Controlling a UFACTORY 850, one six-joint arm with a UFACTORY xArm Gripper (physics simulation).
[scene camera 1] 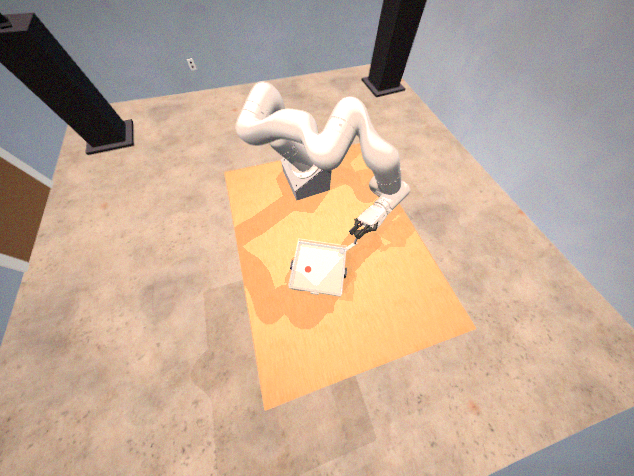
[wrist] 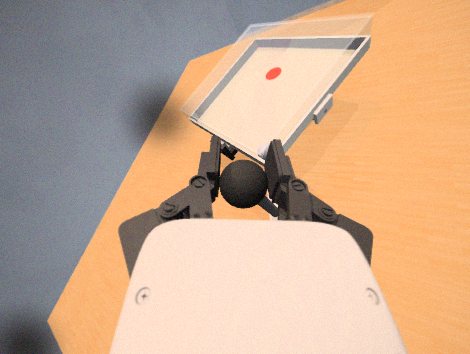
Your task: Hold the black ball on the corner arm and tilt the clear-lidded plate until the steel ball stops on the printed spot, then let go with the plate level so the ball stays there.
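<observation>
The clear-lidded plate [scene camera 1: 327,271] [wrist: 305,90] is a pale square tray with raised walls. The red printed spot [scene camera 1: 307,268] [wrist: 273,73] lies off its middle, towards the side away from the corner arm. The steel ball [wrist: 263,150] shows in the wrist view at the plate's near corner, by the arm, partly hidden by the right finger. The corner arm [scene camera 1: 350,246] runs from that corner to the black ball [wrist: 243,184]. My gripper [scene camera 1: 354,234] [wrist: 244,151] is shut on the black ball, one finger on each side. The plate's exact tilt is hard to tell.
The plate stands over an orange wooden table top [scene camera 1: 368,327] [wrist: 400,225]. Small dark brackets are at the plate's sides, such as one [wrist: 323,108] in the wrist view. The robot's base [scene camera 1: 312,184] stands behind the plate. Two dark pillars [scene camera 1: 66,87] [scene camera 1: 393,46] stand farther back.
</observation>
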